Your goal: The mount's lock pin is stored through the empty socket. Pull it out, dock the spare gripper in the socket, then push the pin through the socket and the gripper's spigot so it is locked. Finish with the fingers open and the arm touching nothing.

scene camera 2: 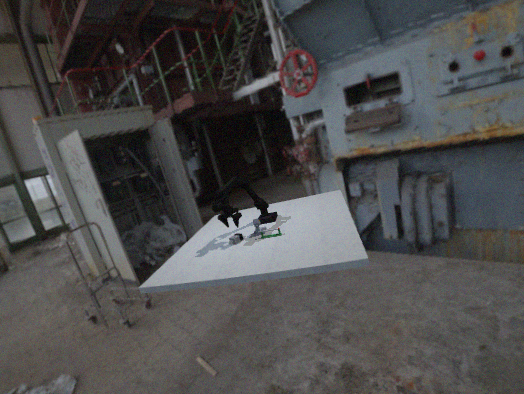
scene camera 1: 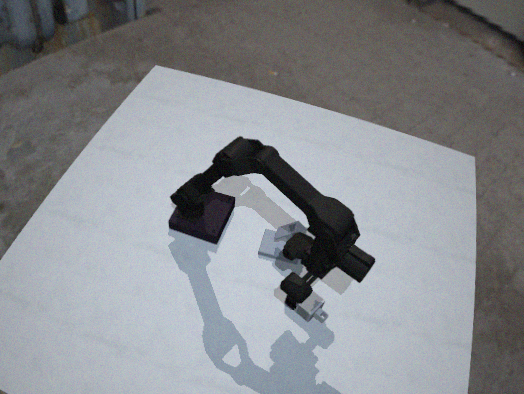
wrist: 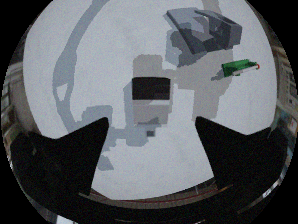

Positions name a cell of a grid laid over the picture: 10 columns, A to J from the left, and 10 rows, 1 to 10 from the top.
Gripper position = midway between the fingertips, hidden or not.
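Observation:
Scene camera 1 has the gripper (scene camera 1: F8), which is open and holding nothing, along with a spare gripper (scene camera 1: F8). As for the wrist view, it's got the gripper (wrist: F6) and the spare gripper (wrist: F5) too.

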